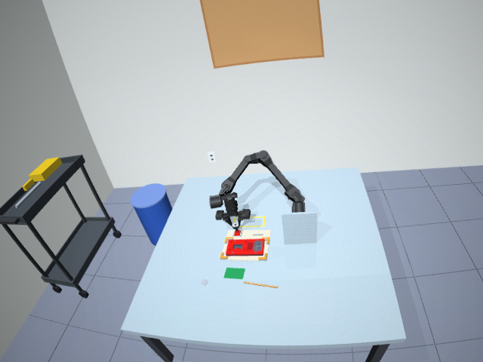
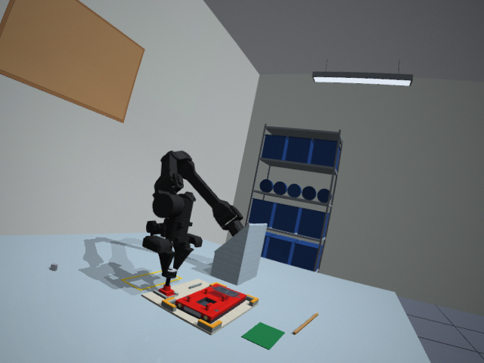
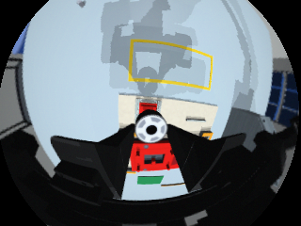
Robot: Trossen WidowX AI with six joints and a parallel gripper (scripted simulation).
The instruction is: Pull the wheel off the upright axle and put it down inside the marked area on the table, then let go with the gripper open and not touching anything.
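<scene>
Now: gripper tip 30 mm above the black upright axle. Round my gripper tip: green square: 290 mm to the left, 70 mm below; then wheel: right at my gripper tip; then grey cube: 280 mm to the right, 160 mm ahead, 60 mm below.
</scene>
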